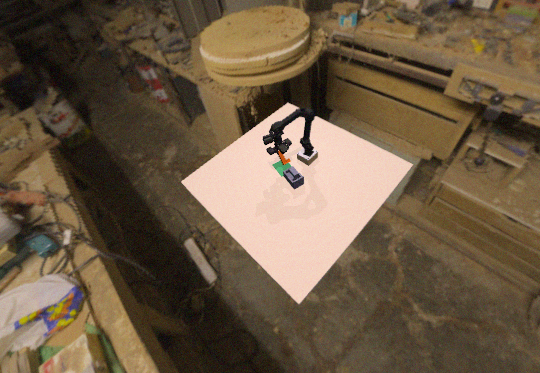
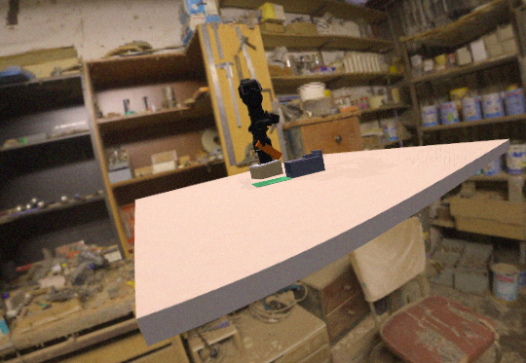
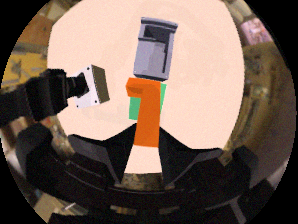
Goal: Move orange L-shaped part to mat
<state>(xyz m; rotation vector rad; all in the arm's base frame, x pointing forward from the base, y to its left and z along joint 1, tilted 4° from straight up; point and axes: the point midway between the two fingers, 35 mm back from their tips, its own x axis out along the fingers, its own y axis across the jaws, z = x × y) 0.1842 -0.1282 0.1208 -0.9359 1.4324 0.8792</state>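
Now: the green mat 1 cm to the left of my gripper tip and 16 cm below it. Also, from my gripper tip: orange L-shaped part (4 cm to the left, 3 cm below).
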